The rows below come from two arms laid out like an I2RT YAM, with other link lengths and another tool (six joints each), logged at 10 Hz.
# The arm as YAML. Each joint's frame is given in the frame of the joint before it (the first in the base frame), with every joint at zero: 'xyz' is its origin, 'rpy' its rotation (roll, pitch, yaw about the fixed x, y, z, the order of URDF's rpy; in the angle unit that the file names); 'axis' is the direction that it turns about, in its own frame. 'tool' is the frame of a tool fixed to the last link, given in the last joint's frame.
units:
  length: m
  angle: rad
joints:
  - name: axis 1
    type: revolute
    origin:
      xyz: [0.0, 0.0, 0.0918]
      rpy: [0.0, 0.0, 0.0]
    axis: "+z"
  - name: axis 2
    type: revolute
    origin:
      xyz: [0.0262, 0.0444, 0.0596]
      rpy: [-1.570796, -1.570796, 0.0]
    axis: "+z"
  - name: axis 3
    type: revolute
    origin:
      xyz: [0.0, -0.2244, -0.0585]
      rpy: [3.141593, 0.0, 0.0]
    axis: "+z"
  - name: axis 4
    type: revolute
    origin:
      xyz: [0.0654, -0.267, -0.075]
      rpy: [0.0, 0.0, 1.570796]
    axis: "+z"
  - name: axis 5
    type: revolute
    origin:
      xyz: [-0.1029, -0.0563, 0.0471]
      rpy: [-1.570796, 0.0, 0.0]
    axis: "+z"
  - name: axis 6
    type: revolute
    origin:
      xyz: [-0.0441, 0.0, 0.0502]
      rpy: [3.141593, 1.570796, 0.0]
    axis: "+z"
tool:
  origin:
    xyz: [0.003, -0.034, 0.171]
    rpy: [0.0, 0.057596, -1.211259]
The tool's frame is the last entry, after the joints.
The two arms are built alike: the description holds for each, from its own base.
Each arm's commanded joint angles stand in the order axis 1, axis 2, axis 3, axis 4, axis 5, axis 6.
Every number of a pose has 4 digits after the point. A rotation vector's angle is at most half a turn.
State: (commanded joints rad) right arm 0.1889 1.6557 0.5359 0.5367 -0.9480 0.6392; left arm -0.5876 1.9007 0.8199 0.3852 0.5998 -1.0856
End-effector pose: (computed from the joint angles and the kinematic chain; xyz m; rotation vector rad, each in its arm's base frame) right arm 0.3642 0.2767 0.0729 -1.6561 -1.2633 -1.3324; left arm 0.3575 -0.3491 -0.0449 1.6760 1.4615 -0.4872
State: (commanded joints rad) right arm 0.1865 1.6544 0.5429 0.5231 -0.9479 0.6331; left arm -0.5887 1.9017 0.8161 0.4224 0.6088 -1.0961
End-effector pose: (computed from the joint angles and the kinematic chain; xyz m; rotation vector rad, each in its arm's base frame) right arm 0.3656 0.2760 0.0733 -1.6585 -1.2656 -1.3316; left arm 0.3600 -0.3537 -0.0384 1.6588 1.4369 -0.4913
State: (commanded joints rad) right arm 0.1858 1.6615 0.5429 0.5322 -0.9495 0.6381; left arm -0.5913 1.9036 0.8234 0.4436 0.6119 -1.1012
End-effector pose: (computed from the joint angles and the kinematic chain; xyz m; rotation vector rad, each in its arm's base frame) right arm 0.3660 0.2759 0.0725 -1.6586 -1.2610 -1.3308; left arm 0.3639 -0.3587 -0.0316 1.6475 1.4147 -0.4890
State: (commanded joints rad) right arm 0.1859 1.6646 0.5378 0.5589 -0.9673 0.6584; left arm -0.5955 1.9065 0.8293 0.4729 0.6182 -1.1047
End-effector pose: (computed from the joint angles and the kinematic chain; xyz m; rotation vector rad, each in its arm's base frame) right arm 0.3640 0.2772 0.0766 -1.6388 -1.2490 -1.3322; left arm 0.3671 -0.3650 -0.0237 1.6366 1.3830 -0.4879
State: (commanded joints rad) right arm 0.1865 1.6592 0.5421 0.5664 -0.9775 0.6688; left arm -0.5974 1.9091 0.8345 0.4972 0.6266 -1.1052
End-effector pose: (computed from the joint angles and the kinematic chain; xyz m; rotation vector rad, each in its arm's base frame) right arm 0.3646 0.2784 0.0828 -1.6225 -1.2468 -1.3398; left arm 0.3698 -0.3699 -0.0168 1.6285 1.3538 -0.4879
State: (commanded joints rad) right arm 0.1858 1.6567 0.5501 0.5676 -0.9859 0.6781; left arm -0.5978 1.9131 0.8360 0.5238 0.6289 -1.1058
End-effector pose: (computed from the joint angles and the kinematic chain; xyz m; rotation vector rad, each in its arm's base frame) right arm 0.3661 0.2792 0.0878 -1.6118 -1.2426 -1.3436; left arm 0.3730 -0.3728 -0.0119 1.6189 1.3319 -0.4816
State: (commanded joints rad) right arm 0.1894 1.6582 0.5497 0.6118 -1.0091 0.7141; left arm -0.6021 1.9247 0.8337 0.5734 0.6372 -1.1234
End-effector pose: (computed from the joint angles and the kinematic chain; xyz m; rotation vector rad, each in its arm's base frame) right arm 0.3649 0.2822 0.0980 -1.5763 -1.2296 -1.3537; left arm 0.3738 -0.3784 -0.0066 1.5997 1.3080 -0.4906
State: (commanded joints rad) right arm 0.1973 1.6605 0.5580 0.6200 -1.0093 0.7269; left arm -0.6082 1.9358 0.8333 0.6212 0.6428 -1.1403
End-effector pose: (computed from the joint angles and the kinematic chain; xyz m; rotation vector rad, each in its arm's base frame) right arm 0.3657 0.2856 0.1019 -1.5667 -1.2283 -1.3554; left arm 0.3745 -0.3846 -0.0006 1.5815 1.2831 -0.4976
